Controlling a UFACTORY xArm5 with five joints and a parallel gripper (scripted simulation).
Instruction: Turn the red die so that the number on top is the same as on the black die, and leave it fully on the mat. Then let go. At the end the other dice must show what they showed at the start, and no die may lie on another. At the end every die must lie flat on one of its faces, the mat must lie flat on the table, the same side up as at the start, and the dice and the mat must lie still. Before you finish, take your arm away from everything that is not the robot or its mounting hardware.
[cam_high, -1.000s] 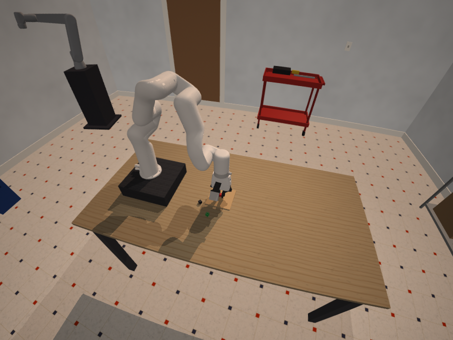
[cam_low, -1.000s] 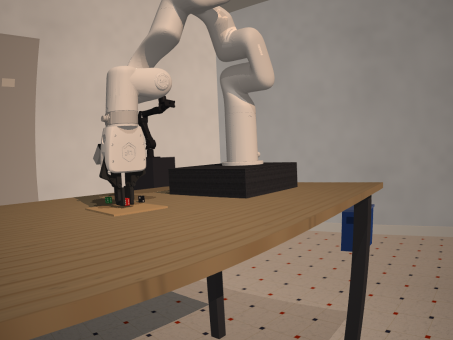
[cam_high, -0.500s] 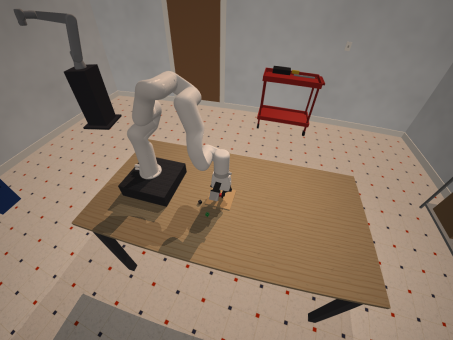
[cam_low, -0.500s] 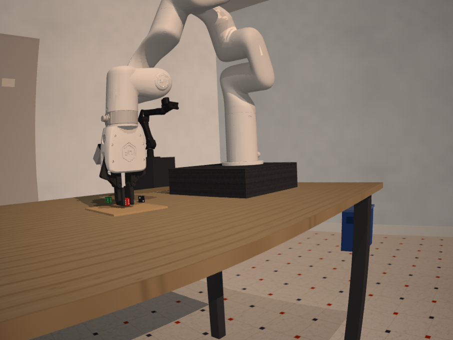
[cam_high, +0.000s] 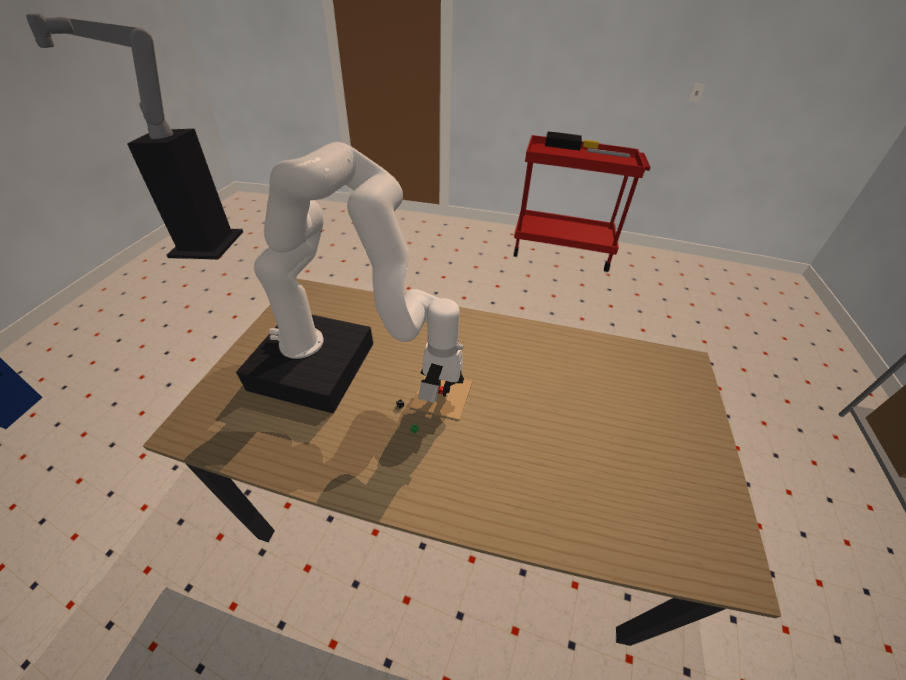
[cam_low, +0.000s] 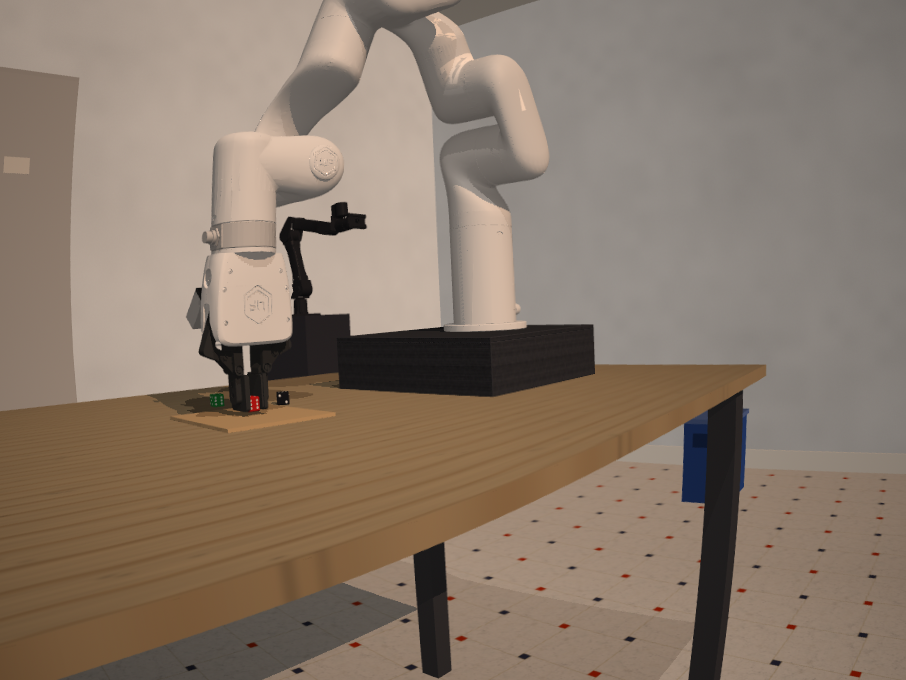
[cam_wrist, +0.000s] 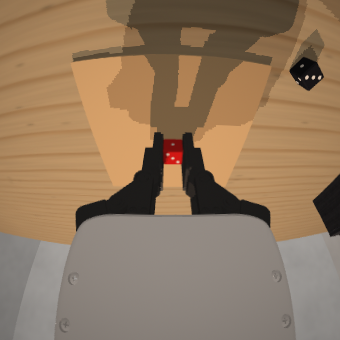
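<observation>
The red die lies 1 cm below my hand. From my hand the other things lie so: black die (11 cm behind, 5 cm to the right, 2 cm below); then green die (13 cm to the right, 6 cm behind, 2 cm below); then tan mat (3 cm below).
</observation>
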